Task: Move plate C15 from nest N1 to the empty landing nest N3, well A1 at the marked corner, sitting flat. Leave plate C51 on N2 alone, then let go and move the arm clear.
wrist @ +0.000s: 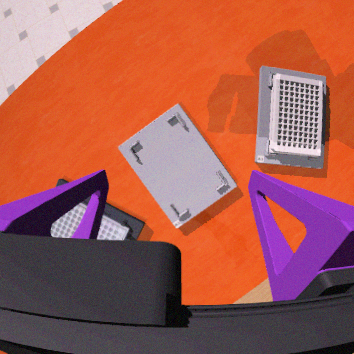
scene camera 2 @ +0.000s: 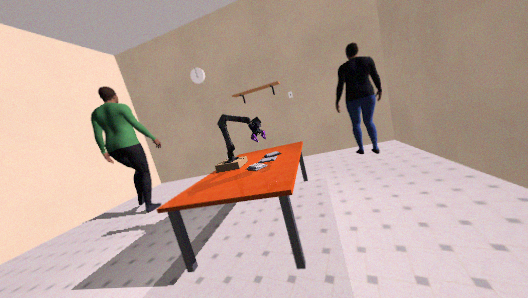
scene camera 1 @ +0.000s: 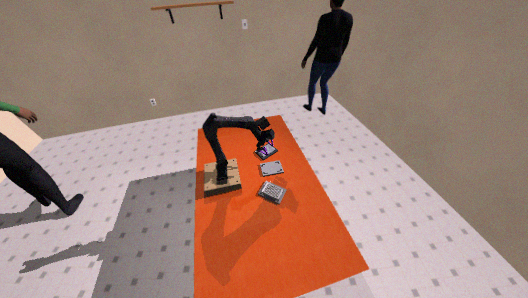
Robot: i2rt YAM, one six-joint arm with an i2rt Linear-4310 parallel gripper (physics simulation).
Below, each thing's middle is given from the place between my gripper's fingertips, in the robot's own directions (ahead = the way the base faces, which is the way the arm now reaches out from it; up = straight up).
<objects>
Right now my hand is 190 mm above the grey nest (wrist: 169,155) and 10 mm short of it. From my hand the other things lie so: dark nest plate (wrist: 134,224) (190 mm to the left, 190 mm below).
</objects>
